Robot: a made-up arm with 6 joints.
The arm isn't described. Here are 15 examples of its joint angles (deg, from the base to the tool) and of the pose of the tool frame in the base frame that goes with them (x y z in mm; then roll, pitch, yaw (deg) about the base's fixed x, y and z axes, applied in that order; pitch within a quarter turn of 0, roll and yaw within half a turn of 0).
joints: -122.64 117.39 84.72 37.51 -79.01 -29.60
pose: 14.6 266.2 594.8 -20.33 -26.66 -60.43
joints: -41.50 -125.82 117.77 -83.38 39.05 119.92
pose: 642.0 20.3 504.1 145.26 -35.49 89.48
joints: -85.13 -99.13 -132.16 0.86 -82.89 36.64
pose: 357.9 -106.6 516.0 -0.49 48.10 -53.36
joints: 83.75 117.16 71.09 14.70 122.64 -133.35
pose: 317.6 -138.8 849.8 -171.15 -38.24 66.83
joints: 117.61 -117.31 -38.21 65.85 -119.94 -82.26
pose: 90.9 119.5 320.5 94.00 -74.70 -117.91
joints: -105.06 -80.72 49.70 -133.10 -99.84 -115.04
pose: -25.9 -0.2 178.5 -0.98 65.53 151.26
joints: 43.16 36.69 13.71 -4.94 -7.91 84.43
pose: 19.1 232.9 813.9 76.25 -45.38 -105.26
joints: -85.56 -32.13 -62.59 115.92 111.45 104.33
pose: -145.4 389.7 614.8 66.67 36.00 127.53
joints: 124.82 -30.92 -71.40 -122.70 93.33 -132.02
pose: 296.8 -6.7 705.9 127.59 -9.18 31.06
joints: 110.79 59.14 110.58 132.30 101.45 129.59
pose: 380.2 124.4 177.2 -156.77 -14.15 76.17
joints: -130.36 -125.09 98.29 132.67 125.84 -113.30
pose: 313.5 365.6 651.8 157.39 -63.41 169.07
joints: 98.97 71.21 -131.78 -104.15 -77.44 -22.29
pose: 183.1 -104.8 432.3 -160.73 1.17 49.95
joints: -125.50 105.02 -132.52 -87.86 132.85 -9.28
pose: 315.7 -194.3 443.1 -163.38 -7.47 123.60
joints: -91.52 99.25 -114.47 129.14 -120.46 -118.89
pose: -136.9 -244.9 713.9 149.47 22.85 -101.33
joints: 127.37 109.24 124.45 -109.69 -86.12 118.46
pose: -129.5 138.4 627.8 -26.53 51.05 71.41
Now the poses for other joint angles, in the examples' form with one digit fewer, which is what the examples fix.
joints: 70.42 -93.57 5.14 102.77 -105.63 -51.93
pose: 74 53 201 -167.9 -67.1 168.3
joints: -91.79 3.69 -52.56 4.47 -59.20 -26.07
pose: -192 -237 394 -42.5 -6.3 139.0
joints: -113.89 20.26 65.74 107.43 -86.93 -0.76
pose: -281 17 641 75.9 31.3 -56.6
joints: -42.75 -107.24 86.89 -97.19 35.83 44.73
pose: 440 256 512 25.1 -52.7 -97.9
